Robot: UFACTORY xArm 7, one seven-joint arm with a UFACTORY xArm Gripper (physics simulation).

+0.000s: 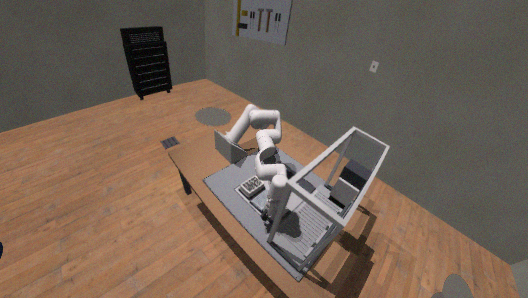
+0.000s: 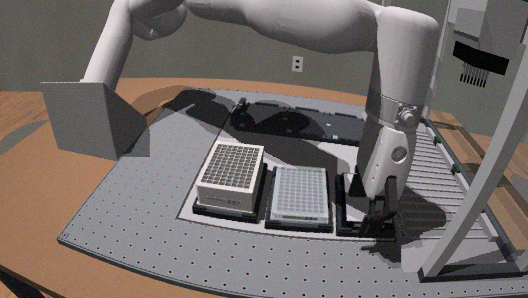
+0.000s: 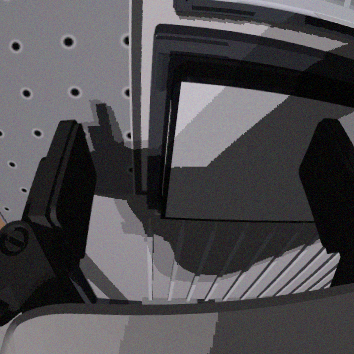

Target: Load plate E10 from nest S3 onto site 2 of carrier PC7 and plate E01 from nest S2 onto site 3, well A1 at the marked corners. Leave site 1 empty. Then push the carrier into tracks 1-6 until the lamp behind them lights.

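Seen in the pictures: gripper, fingertip midpoint: (image 1: 269, 214) (image 2: 361, 215) (image 3: 202, 144); arm's base at its link origin: (image 1: 231, 141) (image 2: 94, 100).
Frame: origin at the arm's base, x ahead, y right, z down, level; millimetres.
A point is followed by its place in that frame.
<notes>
A low plate with a plain pale top (image 2: 352, 210) @(x 572, y 166, z 66 mm) (image 3: 240, 170) @(x 602, y 161, z 66 mm) sits in the black right-hand nest; its label cannot be read. My gripper (image 1: 267, 215) @(x 585, y 180, z 62 mm) (image 2: 364, 206) @(x 585, y 180, z 62 mm) (image 3: 202, 144) @(x 585, y 180, z 62 mm) is open, pointing down, with one finger at each side of this plate and nothing gripped. A translucent plate (image 2: 300, 192) @(x 489, y 134, z 66 mm) (image 1: 259, 201) @(x 484, y 156, z 72 mm) sits in the middle nest, and a tall white deep-well plate (image 2: 230, 167) @(x 379, y 127, z 40 mm) (image 1: 251, 185) @(x 382, y 130, z 43 mm) in the left nest. The long black carrier (image 2: 342, 134) @(x 578, y -102, z 81 mm) lies behind the nests, its right end hidden by the arm. The grooved track deck (image 2: 432, 165) @(x 806, y -26, z 87 mm) (image 3: 280, 282) @(x 812, y 51, z 92 mm) is at the right.
White frame posts (image 2: 480, 190) @(x 681, y 289, z -81 mm) and a frame beam (image 1: 317, 204) @(x 796, y 284, z -388 mm) stand around the deck, close to the arm. A pipetting head (image 2: 481, 59) @(x 801, y 38, z -187 mm) with thin tips hangs at the upper right. A grey block (image 2: 80, 120) @(x 16, y 78, z 13 mm) stands at the arm's base. The perforated board (image 2: 225, 265) @(x 403, y 278, z 92 mm) runs along the front.
</notes>
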